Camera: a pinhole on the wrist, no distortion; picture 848 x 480 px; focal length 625.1 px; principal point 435.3 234.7 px. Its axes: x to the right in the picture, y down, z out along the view. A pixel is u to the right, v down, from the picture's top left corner.
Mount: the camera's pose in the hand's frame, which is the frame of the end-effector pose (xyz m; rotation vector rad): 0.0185 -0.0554 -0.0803 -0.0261 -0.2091 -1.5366
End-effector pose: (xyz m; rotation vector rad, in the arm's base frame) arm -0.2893 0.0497 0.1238 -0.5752 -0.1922 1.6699
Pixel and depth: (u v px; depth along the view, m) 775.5 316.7 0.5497
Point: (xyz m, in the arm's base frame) -0.2995 0.2301 0.6740
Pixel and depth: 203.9 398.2 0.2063
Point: -0.3943 0.1068 0.1892
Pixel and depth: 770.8 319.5 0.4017
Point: -0.2765 0.1860 0.5105
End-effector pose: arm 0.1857 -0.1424 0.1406 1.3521 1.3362 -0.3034
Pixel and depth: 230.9 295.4 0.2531
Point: 0.3209 -0.2449 0.1150
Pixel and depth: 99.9 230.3 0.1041
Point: 0.2060 -0.1464 0.1407
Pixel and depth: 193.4 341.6 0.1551
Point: 0.2492 -0.1743 0.1140
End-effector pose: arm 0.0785 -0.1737 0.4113 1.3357 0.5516 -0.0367
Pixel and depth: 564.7 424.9 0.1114
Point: 0.1057 -0.2115 0.3452
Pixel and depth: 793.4 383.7 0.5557
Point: 0.2523 -0.7085 0.1845
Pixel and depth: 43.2 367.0 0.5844
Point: 0.4296 -0.4734 0.8036
